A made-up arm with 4 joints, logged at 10 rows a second.
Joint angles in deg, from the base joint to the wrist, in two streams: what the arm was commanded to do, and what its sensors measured. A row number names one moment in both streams.
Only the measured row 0 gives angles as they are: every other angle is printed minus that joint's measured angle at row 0.
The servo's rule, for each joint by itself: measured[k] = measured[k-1] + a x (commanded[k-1-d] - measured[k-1]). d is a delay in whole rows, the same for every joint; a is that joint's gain. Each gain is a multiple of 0.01, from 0.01 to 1. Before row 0 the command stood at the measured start. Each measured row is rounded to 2 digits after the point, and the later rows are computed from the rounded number. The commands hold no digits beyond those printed.
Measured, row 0:
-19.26, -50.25, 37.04, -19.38
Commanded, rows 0 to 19:
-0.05, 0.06, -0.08, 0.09
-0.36, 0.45, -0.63, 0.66
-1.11, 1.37, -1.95, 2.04
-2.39, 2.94, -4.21, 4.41
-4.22, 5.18, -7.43, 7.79
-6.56, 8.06, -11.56, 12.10
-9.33, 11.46, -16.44, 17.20
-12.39, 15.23, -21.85, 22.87
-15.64, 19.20, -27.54, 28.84
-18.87, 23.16, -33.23, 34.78
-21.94, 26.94, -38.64, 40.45
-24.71, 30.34, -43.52, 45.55
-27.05, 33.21, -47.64, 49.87
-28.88, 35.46, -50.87, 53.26
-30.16, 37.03, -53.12, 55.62
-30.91, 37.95, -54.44, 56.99
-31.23, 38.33, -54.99, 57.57
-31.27, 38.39, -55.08, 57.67
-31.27, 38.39, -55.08, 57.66
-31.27, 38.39, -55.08, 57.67
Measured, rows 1 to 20:
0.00, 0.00, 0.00, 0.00
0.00, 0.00, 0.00, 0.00
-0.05, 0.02, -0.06, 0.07
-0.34, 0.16, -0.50, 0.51
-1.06, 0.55, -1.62, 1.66
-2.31, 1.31, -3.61, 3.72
-4.11, 2.55, -6.55, 6.77
-6.41, 4.31, -10.41, 10.77
-9.15, 6.60, -15.05, 15.59
-12.20, 9.36, -20.29, 21.05
-15.43, 12.51, -25.87, 26.89
-18.66, 15.92, -31.54, 32.81
-21.74, 19.45, -37.01, 38.54
-24.53, 22.93, -42.02, 43.80
-26.90, 26.22, -46.35, 48.35
-28.76, 29.18, -49.83, 52.03
-30.08, 31.69, -52.36, 54.72
-30.86, 33.69, -53.96, 56.42
-31.21, 35.17, -54.75, 57.28
-31.27, 36.20, -55.00, 57.57
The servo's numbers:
d 2
a 0.94 0.32 0.77 0.75

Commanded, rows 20 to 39:
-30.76, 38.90, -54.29, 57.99
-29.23, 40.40, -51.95, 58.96
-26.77, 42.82, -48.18, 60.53
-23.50, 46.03, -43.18, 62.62
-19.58, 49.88, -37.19, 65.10
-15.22, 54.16, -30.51, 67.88
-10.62, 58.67, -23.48, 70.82
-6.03, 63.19, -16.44, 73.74
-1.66, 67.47, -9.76, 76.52
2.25, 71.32, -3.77, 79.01
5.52, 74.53, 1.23, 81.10
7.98, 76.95, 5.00, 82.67
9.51, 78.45, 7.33, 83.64
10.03, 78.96, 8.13, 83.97
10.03, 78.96, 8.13, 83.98
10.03, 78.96, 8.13, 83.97
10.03, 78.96, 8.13, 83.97
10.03, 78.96, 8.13, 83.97
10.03, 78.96, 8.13, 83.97
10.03, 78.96, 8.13, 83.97
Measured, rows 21 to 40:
-31.27, 36.90, -55.06, 57.64
-31.27, 37.38, -55.08, 57.66
-30.79, 37.87, -54.47, 57.91
-29.32, 38.68, -52.53, 58.70
-26.92, 40.00, -49.18, 60.07
-23.71, 41.93, -44.56, 61.98
-19.83, 44.47, -38.89, 64.32
-15.50, 47.57, -32.44, 66.99
-10.91, 51.12, -25.54, 69.86
-6.32, 54.98, -18.53, 72.77
-1.94, 58.98, -11.78, 75.58
2.00, 62.93, -5.61, 78.15
5.31, 66.64, -0.34, 80.36
7.82, 69.94, 3.77, 82.09
9.41, 72.66, 6.51, 83.25
9.99, 74.68, 7.76, 83.79
10.03, 76.05, 8.04, 83.93
10.03, 76.98, 8.11, 83.96
10.03, 77.61, 8.13, 83.97
10.03, 78.04, 8.13, 83.97

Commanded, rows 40 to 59:
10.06, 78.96, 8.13, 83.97
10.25, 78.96, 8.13, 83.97
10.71, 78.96, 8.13, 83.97
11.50, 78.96, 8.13, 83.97
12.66, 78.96, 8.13, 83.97
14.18, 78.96, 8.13, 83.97
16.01, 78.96, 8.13, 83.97
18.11, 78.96, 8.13, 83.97
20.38, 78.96, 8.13, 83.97
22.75, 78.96, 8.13, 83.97
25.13, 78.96, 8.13, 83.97
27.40, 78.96, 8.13, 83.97
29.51, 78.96, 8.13, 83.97
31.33, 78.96, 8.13, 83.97
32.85, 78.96, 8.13, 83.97
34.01, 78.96, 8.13, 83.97
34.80, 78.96, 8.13, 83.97
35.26, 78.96, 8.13, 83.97
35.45, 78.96, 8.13, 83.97
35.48, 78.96, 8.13, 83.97
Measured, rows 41 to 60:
10.03, 78.33, 8.13, 83.97
10.03, 78.53, 8.13, 83.97
10.06, 78.67, 8.13, 83.97
10.24, 78.76, 8.13, 83.97
10.68, 78.82, 8.13, 83.97
11.45, 78.86, 8.13, 83.97
12.59, 78.89, 8.13, 83.97
14.08, 78.91, 8.13, 83.97
15.89, 78.93, 8.13, 83.97
17.98, 78.94, 8.13, 83.97
20.24, 78.95, 8.13, 83.97
22.60, 78.95, 8.13, 83.97
24.98, 78.95, 8.13, 83.97
27.25, 78.95, 8.13, 83.97
29.37, 78.95, 8.13, 83.97
31.21, 78.95, 8.13, 83.97
32.75, 78.95, 8.13, 83.97
33.93, 78.95, 8.13, 83.97
34.75, 78.95, 8.13, 83.97
35.23, 78.95, 8.13, 83.97

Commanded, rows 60 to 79:
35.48, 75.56, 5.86, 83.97
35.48, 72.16, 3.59, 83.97
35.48, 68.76, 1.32, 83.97
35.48, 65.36, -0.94, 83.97
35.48, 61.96, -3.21, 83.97
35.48, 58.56, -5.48, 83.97
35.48, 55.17, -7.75, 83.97
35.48, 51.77, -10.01, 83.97
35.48, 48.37, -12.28, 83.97
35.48, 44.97, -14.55, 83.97
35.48, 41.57, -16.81, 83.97
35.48, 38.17, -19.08, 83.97
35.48, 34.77, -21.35, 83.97
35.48, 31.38, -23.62, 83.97
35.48, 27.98, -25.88, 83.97
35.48, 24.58, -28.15, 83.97
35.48, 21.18, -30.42, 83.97
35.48, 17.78, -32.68, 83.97
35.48, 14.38, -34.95, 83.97
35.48, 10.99, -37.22, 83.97
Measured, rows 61 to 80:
35.44, 78.95, 8.13, 83.97
35.48, 78.95, 8.13, 83.97
35.48, 77.87, 6.38, 83.97
35.48, 76.04, 4.23, 83.97
35.48, 73.71, 1.99, 83.97
35.48, 71.04, -0.27, 83.97
35.48, 68.13, -2.53, 83.97
35.48, 65.07, -4.80, 83.97
35.48, 61.90, -7.07, 83.97
35.48, 58.66, -9.33, 83.97
35.48, 55.37, -11.60, 83.97
35.48, 52.04, -13.87, 83.97
35.48, 48.69, -16.13, 83.97
35.48, 45.32, -18.40, 83.97
35.48, 41.94, -20.67, 83.97
35.48, 38.56, -22.94, 83.97
35.48, 35.17, -25.20, 83.97
35.48, 31.78, -27.47, 83.97
35.48, 28.39, -29.74, 83.97
35.48, 24.99, -32.00, 83.97

